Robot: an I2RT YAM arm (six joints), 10 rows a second.
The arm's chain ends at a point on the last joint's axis. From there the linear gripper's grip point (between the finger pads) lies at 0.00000 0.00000 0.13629 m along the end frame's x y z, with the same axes.
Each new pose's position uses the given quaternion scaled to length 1; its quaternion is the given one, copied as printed.
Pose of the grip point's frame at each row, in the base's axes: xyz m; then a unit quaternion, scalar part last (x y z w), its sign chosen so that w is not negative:
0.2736 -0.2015 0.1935 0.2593 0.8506 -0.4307 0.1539
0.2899 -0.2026 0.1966 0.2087 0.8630 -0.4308 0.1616
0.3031 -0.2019 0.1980 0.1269 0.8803 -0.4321 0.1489
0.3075 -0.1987 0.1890 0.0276 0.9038 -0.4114 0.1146
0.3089 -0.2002 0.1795 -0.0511 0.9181 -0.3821 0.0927
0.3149 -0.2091 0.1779 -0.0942 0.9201 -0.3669 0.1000
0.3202 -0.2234 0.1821 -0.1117 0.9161 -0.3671 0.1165
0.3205 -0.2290 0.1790 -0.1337 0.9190 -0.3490 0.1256
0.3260 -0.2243 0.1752 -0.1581 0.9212 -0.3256 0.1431
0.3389 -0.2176 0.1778 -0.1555 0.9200 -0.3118 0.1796
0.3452 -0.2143 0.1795 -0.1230 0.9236 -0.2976 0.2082
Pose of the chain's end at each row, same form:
0.2684 -0.0908 0.2728 0.2593 0.8506 -0.4307 0.1539
0.2764 -0.0921 0.2752 0.2087 0.8630 -0.4308 0.1616
0.2823 -0.0931 0.2773 0.1269 0.8803 -0.4321 0.1489
0.2824 -0.0965 0.2756 0.0276 0.9038 -0.4114 0.1146
0.2804 -0.1059 0.2737 -0.0511 0.9181 -0.3821 0.0927
0.2804 -0.1197 0.2748 -0.0942 0.9201 -0.3669 0.1000
0.2799 -0.1353 0.2780 -0.1117 0.9161 -0.3671 0.1165
0.2763 -0.1462 0.2778 -0.1337 0.9190 -0.3490 0.1256
0.2760 -0.1487 0.2770 -0.1581 0.9212 -0.3256 0.1431
0.2806 -0.1470 0.2788 -0.1555 0.9200 -0.3118 0.1796
0.2828 -0.1464 0.2798 -0.1230 0.9236 -0.2976 0.2082

